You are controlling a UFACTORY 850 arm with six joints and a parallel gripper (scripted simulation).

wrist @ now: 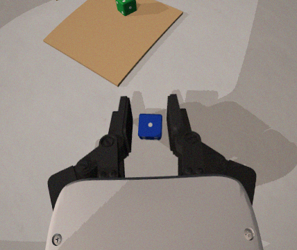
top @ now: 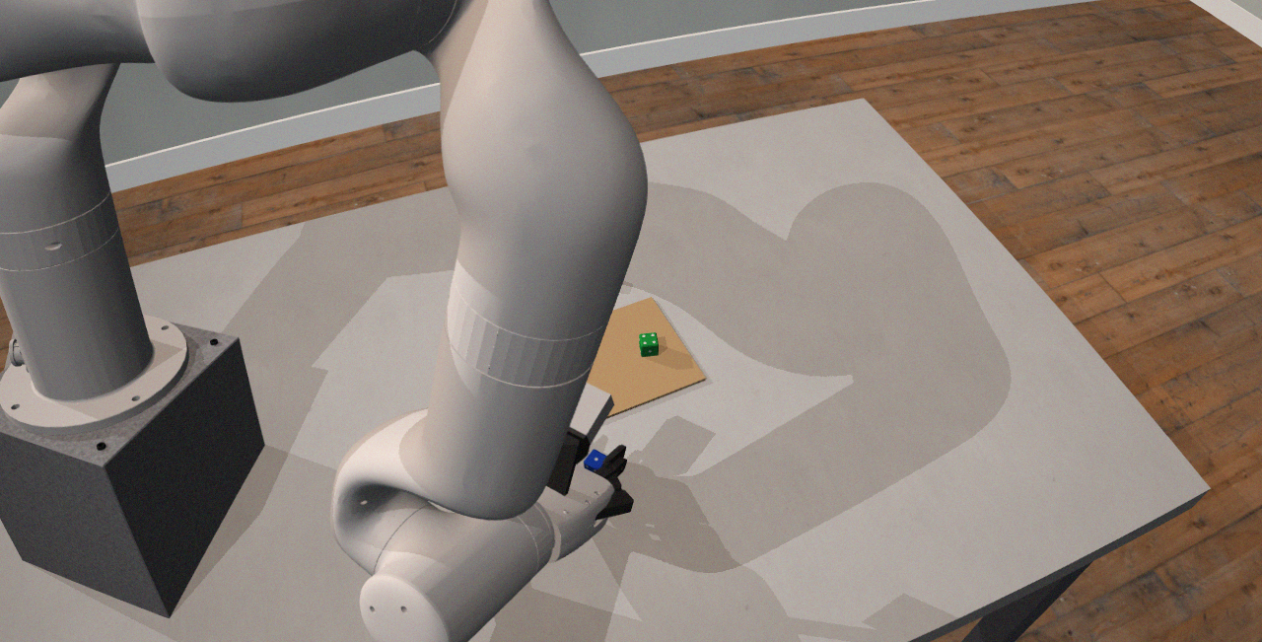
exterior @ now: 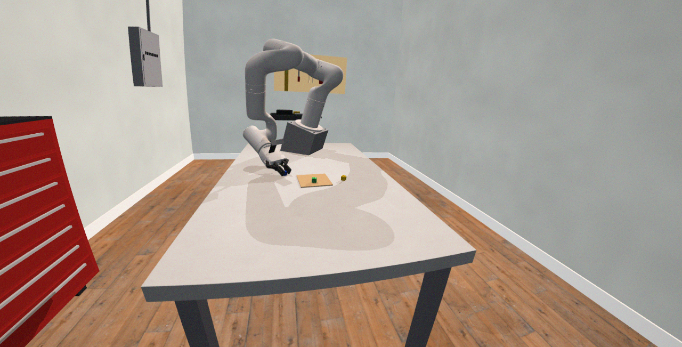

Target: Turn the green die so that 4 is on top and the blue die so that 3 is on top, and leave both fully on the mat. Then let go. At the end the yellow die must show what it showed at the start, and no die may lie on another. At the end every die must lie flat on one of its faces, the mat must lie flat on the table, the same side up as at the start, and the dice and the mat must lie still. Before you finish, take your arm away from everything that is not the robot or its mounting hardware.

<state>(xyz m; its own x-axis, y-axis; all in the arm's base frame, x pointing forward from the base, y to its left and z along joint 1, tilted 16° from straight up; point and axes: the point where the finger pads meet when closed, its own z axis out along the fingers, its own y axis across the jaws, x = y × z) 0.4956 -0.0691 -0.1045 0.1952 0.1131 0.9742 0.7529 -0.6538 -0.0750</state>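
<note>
The blue die is 10 mm below my hand. Round my hand: tan mat: 60 mm ahead, 140 mm to the left, 20 mm below; then yellow die: 50 mm ahead, 280 mm to the left, 10 mm below; then green die: 90 mm ahead, 140 mm to the left, 10 mm below.
</note>
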